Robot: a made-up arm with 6 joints.
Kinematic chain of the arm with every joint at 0, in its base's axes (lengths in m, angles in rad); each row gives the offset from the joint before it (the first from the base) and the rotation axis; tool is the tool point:
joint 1: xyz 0 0 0.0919 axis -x
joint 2: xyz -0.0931 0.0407 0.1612 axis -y
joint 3: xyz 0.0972 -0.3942 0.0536 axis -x
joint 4: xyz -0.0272 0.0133 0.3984 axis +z
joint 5: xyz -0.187 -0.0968 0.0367 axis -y
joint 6: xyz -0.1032 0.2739 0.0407 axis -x
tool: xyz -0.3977 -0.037 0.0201
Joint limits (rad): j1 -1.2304..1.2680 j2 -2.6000..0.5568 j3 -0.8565..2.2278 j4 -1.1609..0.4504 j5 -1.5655..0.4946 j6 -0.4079..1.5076
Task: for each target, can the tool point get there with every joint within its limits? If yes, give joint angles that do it. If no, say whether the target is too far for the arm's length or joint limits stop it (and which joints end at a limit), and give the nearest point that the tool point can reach.
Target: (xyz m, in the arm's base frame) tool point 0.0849 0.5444 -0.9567
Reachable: no: joint limits stop it (at a limit: joint 1, joint 2, joint 4, joint 5, joint 6) | nearest point 0.2010 0.4233 -0.8828 | short by 0.183 m
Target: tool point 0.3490 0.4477 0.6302
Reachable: yes | joints 0.3150 -1.7912 0.8533 -0.0402 -0.2588 0.6346
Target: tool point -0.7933 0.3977 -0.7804
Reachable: no: joint limits stop it (at a limit: joint 1, joint 3, joint 4, joint 6) | nearest point -0.6010 0.2613 -0.4850 | short by 0.378 m
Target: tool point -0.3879 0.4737 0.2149
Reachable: yes | joints 0.5325 -1.2079 0.9348 -0.8525 0.1850 0.0919
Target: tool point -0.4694 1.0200 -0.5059
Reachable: no: joint limits stop it (at a limit: joint 1, joint 2, joint 6) | nearest point -0.3530 0.7657 -0.2185 | short by 0.401 m
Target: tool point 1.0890 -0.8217 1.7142
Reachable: no: too far | nearest point 0.5931 -0.5215 1.1215 | short by 0.829 m
